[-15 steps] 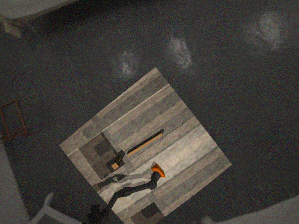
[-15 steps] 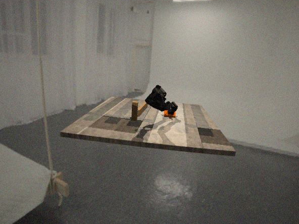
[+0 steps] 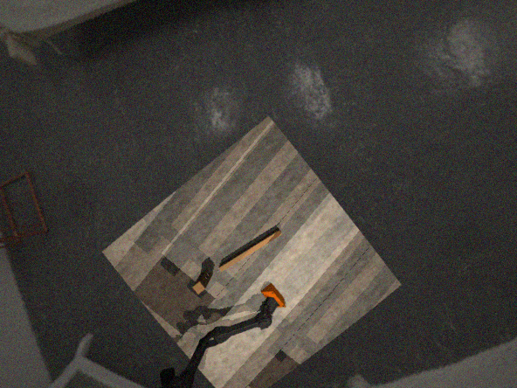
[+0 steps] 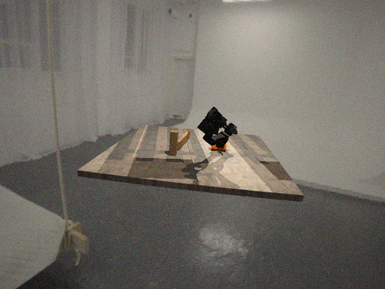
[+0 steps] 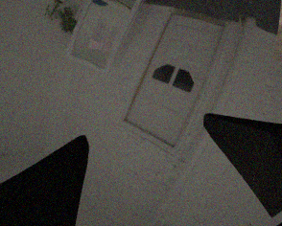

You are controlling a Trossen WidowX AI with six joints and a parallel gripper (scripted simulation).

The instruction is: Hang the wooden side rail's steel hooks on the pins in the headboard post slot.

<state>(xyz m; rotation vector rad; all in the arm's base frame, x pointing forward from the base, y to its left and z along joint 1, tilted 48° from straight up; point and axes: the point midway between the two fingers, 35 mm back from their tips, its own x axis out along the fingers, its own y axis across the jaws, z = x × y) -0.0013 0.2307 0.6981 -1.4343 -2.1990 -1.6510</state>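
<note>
The headboard post lies 380 mm ahead of my gripper tip, 470 mm to the right of it and 250 mm below it.
</note>
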